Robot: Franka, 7 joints.
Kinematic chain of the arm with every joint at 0, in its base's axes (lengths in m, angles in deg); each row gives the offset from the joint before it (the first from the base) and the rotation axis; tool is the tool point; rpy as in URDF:
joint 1: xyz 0 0 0.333 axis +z
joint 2: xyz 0 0 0 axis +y
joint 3: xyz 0 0 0.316 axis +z
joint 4: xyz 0.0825 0 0 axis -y
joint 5: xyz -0.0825 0 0.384 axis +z
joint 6: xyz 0 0 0 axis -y
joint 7: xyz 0.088 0 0 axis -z
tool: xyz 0 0 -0.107 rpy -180 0 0
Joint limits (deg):
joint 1: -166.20..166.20
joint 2: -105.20..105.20
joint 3: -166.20..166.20
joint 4: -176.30..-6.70
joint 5: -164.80..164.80
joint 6: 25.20..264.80
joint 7: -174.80..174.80
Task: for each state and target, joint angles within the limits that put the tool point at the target. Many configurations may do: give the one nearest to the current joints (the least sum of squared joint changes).
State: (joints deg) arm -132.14 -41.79 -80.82 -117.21 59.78 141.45 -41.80
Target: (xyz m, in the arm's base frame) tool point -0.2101 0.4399 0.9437
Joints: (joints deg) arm -140.04 -40.09 -57.02 -73.61 59.16 142.95 -41.80
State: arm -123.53 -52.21 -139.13 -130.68 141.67 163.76 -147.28
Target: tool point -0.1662 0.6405 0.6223
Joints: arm -120.42 -15.62 -126.82 -86.85 140.54 152.60 -147.28
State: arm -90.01 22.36 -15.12 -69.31 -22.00 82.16 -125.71
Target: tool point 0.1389 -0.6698 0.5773
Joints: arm -73.27 25.87 -2.54 -62.46 -20.26 89.42 -125.71
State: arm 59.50 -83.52 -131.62 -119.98 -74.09 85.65 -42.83
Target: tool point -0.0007 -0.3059 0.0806
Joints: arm 45.10 -52.49 -129.25 -138.62 -64.42 64.75 -42.83
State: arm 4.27 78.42 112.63 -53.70 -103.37 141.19 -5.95
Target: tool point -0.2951 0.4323 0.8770
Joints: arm 45.94 41.94 118.50 -81.30 -103.57 143.13 -5.95
